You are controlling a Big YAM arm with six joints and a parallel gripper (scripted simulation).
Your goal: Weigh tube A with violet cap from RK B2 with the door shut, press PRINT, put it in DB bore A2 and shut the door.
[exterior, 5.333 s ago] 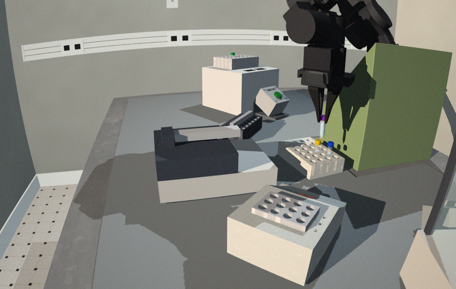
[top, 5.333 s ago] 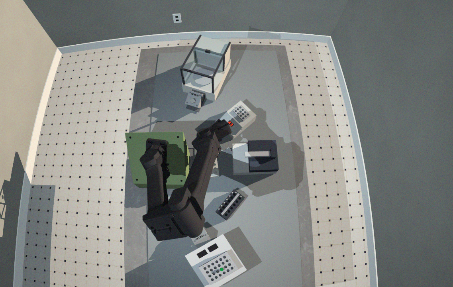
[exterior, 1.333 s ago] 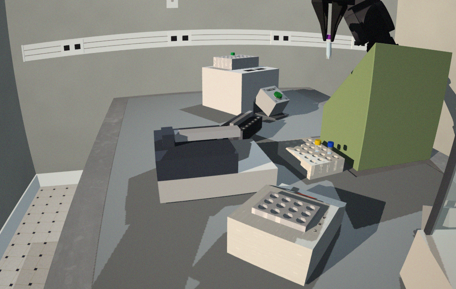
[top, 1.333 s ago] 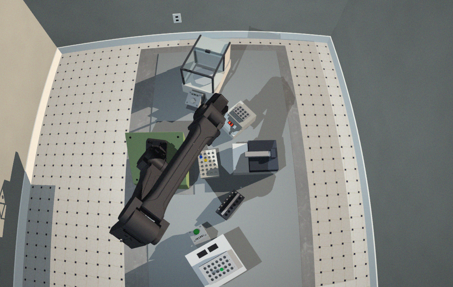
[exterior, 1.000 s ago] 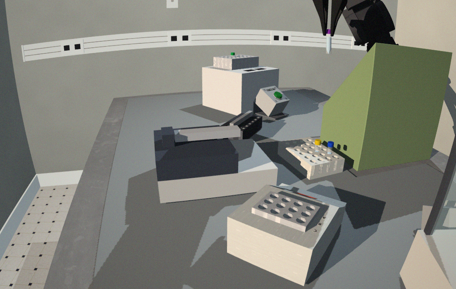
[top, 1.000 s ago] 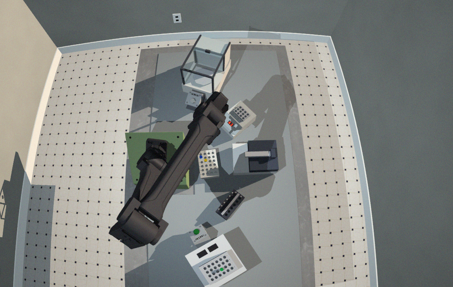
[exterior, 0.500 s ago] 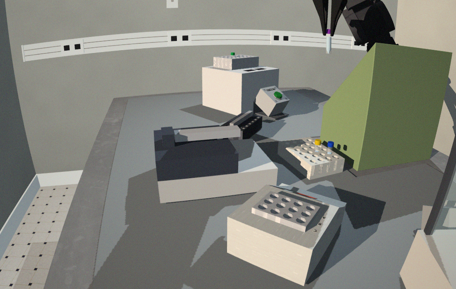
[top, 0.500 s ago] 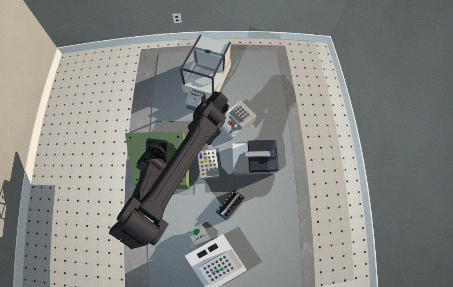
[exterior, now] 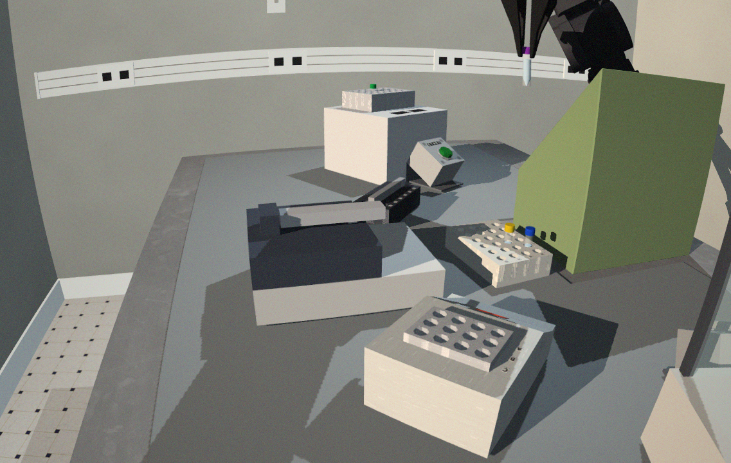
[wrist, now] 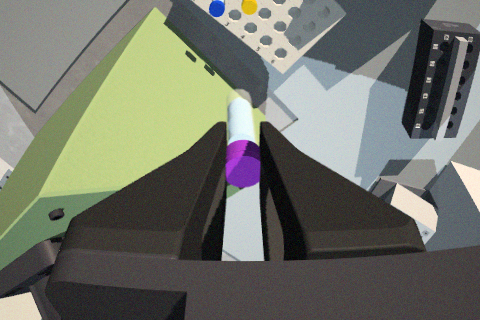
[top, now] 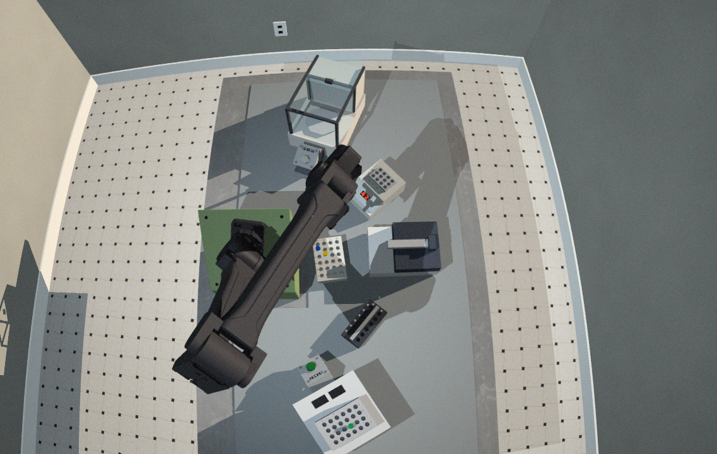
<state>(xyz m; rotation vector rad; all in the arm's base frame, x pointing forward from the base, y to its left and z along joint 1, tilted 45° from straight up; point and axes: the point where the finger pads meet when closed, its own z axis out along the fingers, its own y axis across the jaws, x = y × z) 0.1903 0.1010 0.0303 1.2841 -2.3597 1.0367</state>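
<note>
Now: hand 410 mm to the right of the octagonal balance pan, 200 mm above it and 60 mm past it. Also, from my hand: tube rack RK 260 mm below, 30 mm to the right; then dry block DB 240 mm below, 210 mm to the left, 120 mm ahead; then spectrophotometer SP 220 mm ahead, 210 mm below, 20 mm to the left.
</note>
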